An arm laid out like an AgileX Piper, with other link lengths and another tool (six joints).
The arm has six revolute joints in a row. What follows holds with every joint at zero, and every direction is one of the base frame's.
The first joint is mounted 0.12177 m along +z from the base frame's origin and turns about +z.
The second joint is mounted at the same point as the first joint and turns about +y.
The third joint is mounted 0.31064 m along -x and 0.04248 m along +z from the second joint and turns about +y.
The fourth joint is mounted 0.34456 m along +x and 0.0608 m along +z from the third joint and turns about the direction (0.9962, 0, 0.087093).
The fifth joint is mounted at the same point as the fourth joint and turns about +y.
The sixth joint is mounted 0.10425 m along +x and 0.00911 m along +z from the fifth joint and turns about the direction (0.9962, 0, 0.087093).
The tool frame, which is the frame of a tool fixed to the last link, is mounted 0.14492 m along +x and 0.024 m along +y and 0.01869 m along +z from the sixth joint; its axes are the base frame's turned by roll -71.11, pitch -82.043 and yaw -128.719 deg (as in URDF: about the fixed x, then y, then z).
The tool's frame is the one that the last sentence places.
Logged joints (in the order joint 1, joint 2, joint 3, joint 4, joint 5, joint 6), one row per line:
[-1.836 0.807 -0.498 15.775 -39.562 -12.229]
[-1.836 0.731 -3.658 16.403 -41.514 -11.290]
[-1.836 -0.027 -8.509 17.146 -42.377 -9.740]
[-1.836 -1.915 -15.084 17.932 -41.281 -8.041]
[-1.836 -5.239 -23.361 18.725 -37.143 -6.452]
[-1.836 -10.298 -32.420 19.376 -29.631 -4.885]
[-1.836 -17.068 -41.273 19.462 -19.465 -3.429]
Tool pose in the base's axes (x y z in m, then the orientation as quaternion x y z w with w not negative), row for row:
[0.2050 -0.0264 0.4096 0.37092 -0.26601 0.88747 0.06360]
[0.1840 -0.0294 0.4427 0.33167 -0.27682 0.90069 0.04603]
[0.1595 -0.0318 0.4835 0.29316 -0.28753 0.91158 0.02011]
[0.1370 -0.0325 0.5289 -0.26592 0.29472 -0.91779 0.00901]
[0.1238 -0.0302 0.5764 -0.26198 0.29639 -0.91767 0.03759]
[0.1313 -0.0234 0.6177 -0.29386 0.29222 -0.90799 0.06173]
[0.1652 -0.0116 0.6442 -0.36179 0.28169 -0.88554 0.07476]
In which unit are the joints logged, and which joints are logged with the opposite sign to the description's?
The joints are logged in degrees. Opposite sign: joint 2.
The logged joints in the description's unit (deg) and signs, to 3 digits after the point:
[-1.836 -0.807 -0.498 15.775 -39.562 -12.229]
[-1.836 -0.731 -3.658 16.403 -41.514 -11.290]
[-1.836 0.027 -8.509 17.146 -42.377 -9.740]
[-1.836 1.915 -15.084 17.932 -41.281 -8.041]
[-1.836 5.239 -23.361 18.725 -37.143 -6.452]
[-1.836 10.298 -32.420 19.376 -29.631 -4.885]
[-1.836 17.068 -41.273 19.462 -19.465 -3.429]

